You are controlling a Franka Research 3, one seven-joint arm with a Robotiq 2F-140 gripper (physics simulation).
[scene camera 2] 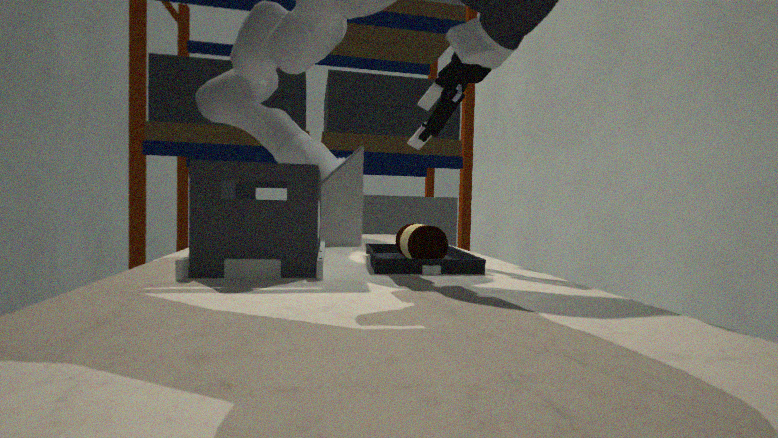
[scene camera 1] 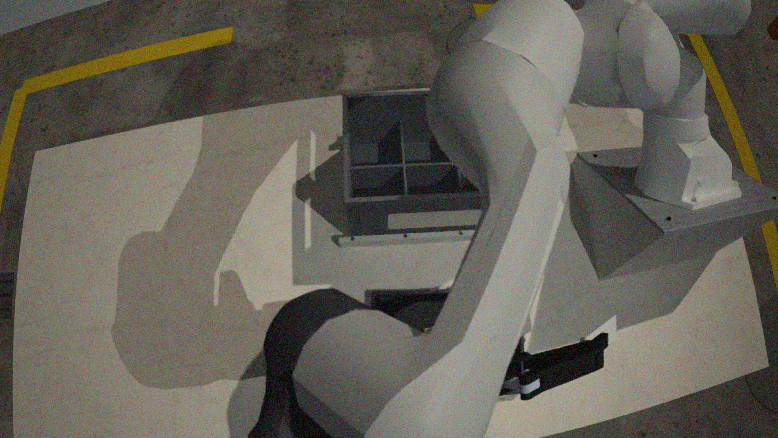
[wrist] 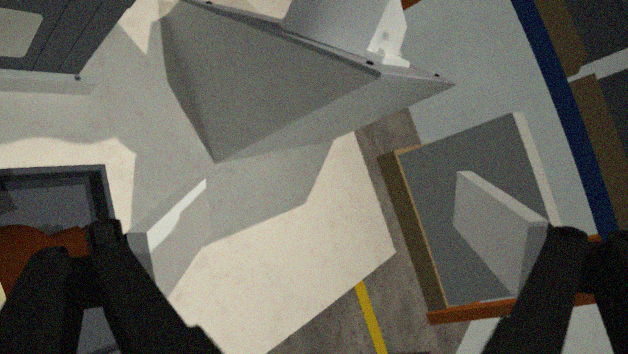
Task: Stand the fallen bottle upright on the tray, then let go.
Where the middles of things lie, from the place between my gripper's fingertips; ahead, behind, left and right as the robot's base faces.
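Hand 100 mm short of the brown bottle (scene camera 2: 414, 241), 20 mm to the left of it, 260 mm above it.
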